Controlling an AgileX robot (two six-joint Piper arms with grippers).
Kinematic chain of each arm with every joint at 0, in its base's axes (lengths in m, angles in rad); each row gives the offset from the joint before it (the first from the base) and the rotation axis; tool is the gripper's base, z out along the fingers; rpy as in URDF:
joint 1: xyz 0 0 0.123 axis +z
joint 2: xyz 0 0 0 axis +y
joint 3: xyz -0.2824 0 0.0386 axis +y
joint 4: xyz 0.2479 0 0.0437 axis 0.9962 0 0.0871
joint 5: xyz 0 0 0 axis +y
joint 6: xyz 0.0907 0 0.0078 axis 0.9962 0 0.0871
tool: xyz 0 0 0 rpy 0 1.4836 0
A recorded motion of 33 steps. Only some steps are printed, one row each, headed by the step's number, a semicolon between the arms.
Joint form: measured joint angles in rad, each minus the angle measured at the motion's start. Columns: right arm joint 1, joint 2, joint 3, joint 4, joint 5, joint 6; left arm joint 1, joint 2, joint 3, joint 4, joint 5, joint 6.
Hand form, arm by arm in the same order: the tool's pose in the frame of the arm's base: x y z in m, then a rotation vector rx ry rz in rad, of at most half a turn. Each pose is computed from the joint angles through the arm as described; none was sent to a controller.
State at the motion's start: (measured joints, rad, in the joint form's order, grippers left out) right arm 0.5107 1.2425 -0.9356 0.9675 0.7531 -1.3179; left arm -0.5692 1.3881 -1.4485 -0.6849 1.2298 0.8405
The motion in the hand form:
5: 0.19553 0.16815 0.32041 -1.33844 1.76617 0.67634; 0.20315 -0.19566 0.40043 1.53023 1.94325 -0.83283
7: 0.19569 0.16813 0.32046 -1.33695 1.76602 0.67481; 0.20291 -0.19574 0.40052 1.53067 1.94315 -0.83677
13: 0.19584 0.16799 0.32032 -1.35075 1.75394 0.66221; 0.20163 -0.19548 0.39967 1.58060 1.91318 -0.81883
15: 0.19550 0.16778 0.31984 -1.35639 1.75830 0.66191; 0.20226 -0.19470 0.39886 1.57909 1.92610 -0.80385
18: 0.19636 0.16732 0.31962 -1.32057 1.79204 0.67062; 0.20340 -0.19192 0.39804 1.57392 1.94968 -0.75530
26: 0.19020 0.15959 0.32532 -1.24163 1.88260 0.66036; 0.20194 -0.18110 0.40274 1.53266 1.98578 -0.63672
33: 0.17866 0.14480 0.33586 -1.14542 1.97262 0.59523; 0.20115 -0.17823 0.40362 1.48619 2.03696 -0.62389
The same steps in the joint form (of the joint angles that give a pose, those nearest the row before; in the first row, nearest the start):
5: 0.0000 0.0016 0.0000 0.0027 -0.0057 -0.0059; 0.0000 0.0197 0.0000 -0.0153 0.0005 0.0040
7: 0.0000 0.0016 0.0000 0.0027 -0.0077 -0.0058; 0.0000 0.0197 0.0000 -0.0178 0.0022 0.0040
13: 0.0000 0.0016 0.0000 -0.0006 -0.0091 -0.0210; -0.0024 0.0196 0.0000 -0.0109 0.0159 0.0421
15: 0.0000 0.0016 0.0000 -0.0082 -0.0045 -0.0156; -0.0024 0.0197 0.0000 0.0041 0.0159 0.0328
18: 0.0000 0.0016 0.0000 -0.0172 -0.0137 0.0293; -0.0024 0.0152 0.0000 0.0462 0.0111 0.0131
26: 0.0000 -0.0398 0.0000 -0.1145 -0.0141 0.2058; 0.0018 -0.0187 0.0021 0.1424 -0.0069 -0.0405
33: 0.0000 -0.1162 0.0000 -0.2847 -0.0082 0.4392; 0.0018 -0.0267 0.0022 0.1698 -0.0049 -0.0999

